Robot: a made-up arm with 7 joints.
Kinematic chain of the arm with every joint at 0, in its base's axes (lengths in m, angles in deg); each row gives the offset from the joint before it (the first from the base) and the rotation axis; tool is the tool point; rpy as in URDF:
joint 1: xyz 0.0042 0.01 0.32 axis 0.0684 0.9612 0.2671
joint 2: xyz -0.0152 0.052 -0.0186 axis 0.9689 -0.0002 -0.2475
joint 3: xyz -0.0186 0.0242 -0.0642 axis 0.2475 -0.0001 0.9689
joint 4: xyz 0.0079 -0.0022 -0.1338 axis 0.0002 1 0
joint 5: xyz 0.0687 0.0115 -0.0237 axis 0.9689 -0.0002 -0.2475
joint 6: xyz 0.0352 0.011 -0.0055 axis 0.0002 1 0
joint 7: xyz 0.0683 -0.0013 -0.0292 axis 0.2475 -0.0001 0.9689
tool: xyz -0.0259 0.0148 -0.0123 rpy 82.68 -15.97 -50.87
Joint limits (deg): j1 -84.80..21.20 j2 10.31..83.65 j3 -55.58..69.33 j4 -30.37..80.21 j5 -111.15..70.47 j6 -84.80..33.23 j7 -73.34..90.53
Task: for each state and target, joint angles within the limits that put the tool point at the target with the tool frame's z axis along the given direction. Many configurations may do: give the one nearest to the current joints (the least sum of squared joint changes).
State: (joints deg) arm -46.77 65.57 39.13 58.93 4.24 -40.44 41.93
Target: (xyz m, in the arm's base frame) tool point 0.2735 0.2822 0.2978 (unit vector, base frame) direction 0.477 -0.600 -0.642
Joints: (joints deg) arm -49.31 47.45 21.09 37.66 7.26 -51.22 44.91
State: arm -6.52 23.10 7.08 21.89 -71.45 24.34 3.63
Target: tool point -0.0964 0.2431 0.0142 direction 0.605 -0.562 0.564
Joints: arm 17.13 25.02 16.37 52.56 -66.13 10.76 9.39
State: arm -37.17 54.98 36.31 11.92 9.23 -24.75 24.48
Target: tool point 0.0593 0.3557 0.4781 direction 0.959 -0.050 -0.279
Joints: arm -52.77 83.65 59.99 30.23 14.87 -22.34 39.25
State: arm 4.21 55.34 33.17 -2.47 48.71 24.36 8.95
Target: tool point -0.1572 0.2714 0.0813 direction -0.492 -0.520 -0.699
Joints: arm 21.20 10.31 52.48 36.00 64.40 29.35 55.76
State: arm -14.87 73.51 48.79 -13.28 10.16 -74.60 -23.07
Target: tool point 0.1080 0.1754 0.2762 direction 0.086 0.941 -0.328
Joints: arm 9.42 53.09 18.70 -28.11 26.05 -78.62 -25.47
